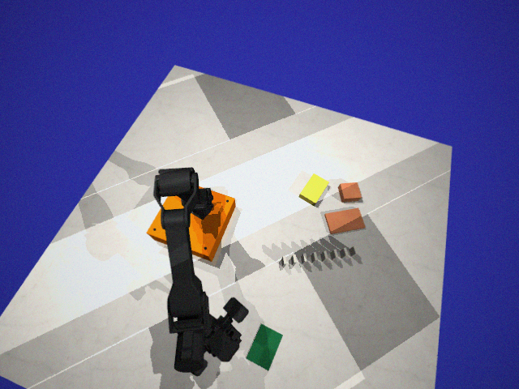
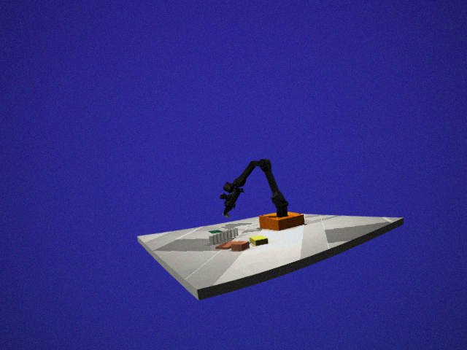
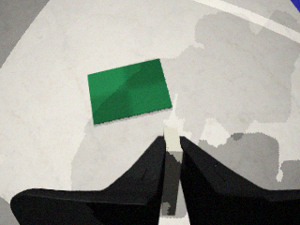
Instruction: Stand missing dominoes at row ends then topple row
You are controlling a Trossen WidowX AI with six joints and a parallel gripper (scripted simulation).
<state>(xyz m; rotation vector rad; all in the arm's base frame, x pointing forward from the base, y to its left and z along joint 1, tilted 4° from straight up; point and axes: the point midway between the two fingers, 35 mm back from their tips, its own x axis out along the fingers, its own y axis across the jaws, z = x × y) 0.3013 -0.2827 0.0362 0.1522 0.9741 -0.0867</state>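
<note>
Right now my gripper tip is 8 cm short of the flat green piece, 4 cm to the right of it and 11 cm above it. From my gripper tip the other things lie so: yellow block 3 cm behind, 58 cm to the left, 9 cm below; then brown block 9 cm ahead, 64 cm to the left, 9 cm below; then flat orange block 12 cm ahead, 53 cm to the left, 10 cm below.
</note>
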